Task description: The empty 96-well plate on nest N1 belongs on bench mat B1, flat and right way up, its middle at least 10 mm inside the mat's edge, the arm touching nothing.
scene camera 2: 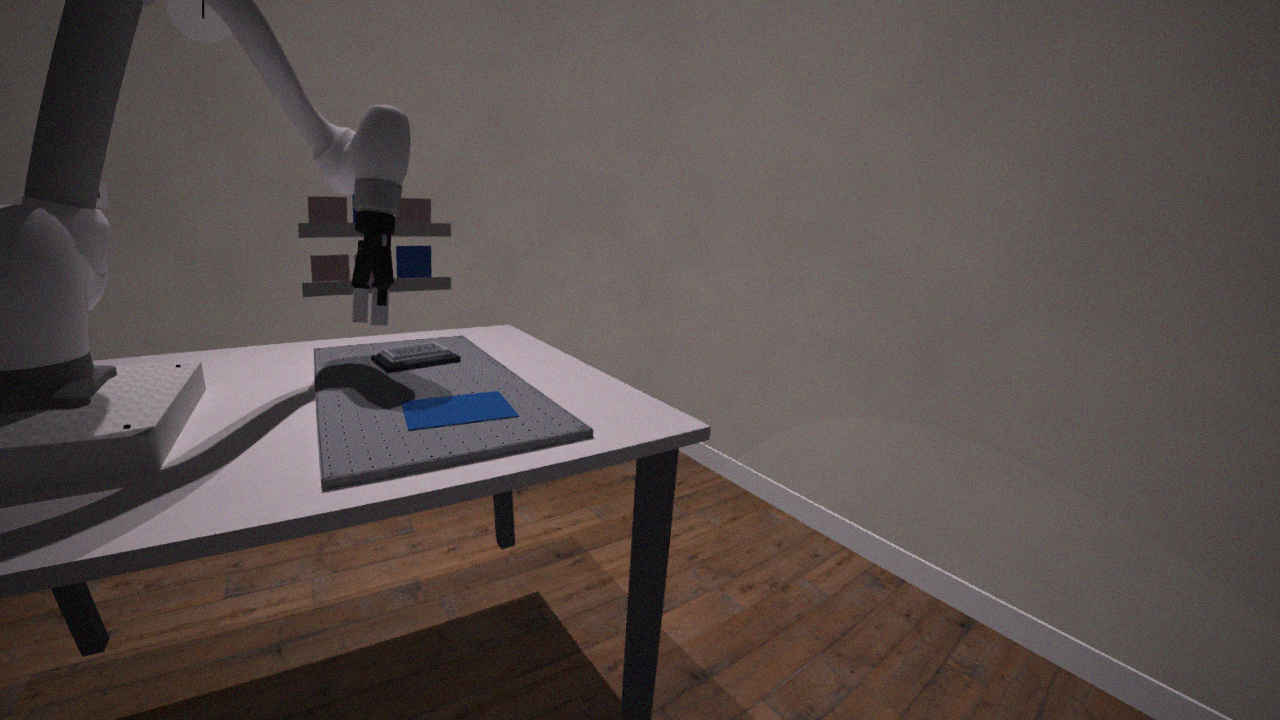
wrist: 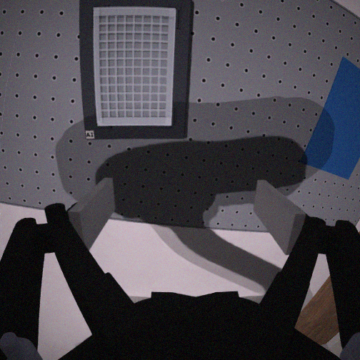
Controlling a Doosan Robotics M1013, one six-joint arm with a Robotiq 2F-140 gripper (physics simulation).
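Frame: origin at the arm's base, x back, y right, z up, level; metres.
Where they show: gripper, fingertip midpoint: [scene camera 2: 368, 323]; arm's base at its link origin: [scene camera 2: 35, 393].
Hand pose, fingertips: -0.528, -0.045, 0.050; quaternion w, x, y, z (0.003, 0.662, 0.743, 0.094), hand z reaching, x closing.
Each offset is from my fingertips to the top centre of the thing, as dx, dy, dz. "spot": to the spot under its first point. Level surfaces: height alone.
The light grey 96-well plate {-0.103, -0.059, -0.075} [scene camera 2: 418, 350] [wrist: 134, 67] sits flat, wells up, in the dark nest {spot: -0.033, -0.012, -0.089} [scene camera 2: 387, 364] [wrist: 137, 132], whose A1 label shows at its lower left corner in the wrist view. The blue bench mat {dz -0.099} [scene camera 2: 459, 410] [wrist: 337, 120] lies flat on the perforated board; part of it shows at the right edge of the wrist view. My gripper [scene camera 2: 370, 320] [wrist: 184, 194] is open and empty. It hangs pointing down, well above the board. In the wrist view the plate shows ahead of the fingers, left of the middle.
The grey perforated board {dz -0.101} [scene camera 2: 358, 456] [wrist: 240, 120] carries the nest and the mat and lies on the white table {dz -0.114} [scene camera 2: 241, 483] [wrist: 165, 270]. Two wall shelves [scene camera 2: 420, 283] with red and blue boxes show behind the gripper. The arm's shadow falls across the board and mat.
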